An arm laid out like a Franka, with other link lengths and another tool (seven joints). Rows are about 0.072 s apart.
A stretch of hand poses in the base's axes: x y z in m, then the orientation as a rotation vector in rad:
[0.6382, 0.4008, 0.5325, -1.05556, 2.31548, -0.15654]
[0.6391, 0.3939, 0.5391, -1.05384, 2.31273, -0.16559]
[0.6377, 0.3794, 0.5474, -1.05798, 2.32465, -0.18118]
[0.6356, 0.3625, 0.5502, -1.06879, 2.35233, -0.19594]
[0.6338, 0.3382, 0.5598, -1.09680, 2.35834, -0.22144]
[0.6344, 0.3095, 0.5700, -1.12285, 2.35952, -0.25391]
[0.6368, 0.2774, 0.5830, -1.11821, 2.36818, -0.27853]
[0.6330, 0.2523, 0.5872, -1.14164, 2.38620, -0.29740]
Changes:
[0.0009, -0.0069, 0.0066, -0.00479, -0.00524, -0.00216]
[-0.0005, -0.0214, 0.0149, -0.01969, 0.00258, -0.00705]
[-0.0026, -0.0383, 0.0177, -0.04019, 0.02659, -0.01284]
[-0.0044, -0.0626, 0.0273, -0.06846, 0.03533, -0.00299]
[-0.0038, -0.0913, 0.0375, -0.09955, 0.03805, 0.00564]
[-0.0014, -0.1234, 0.0505, -0.11648, 0.03852, -0.00555]
[-0.0052, -0.1485, 0.0547, -0.14133, 0.05836, -0.00128]

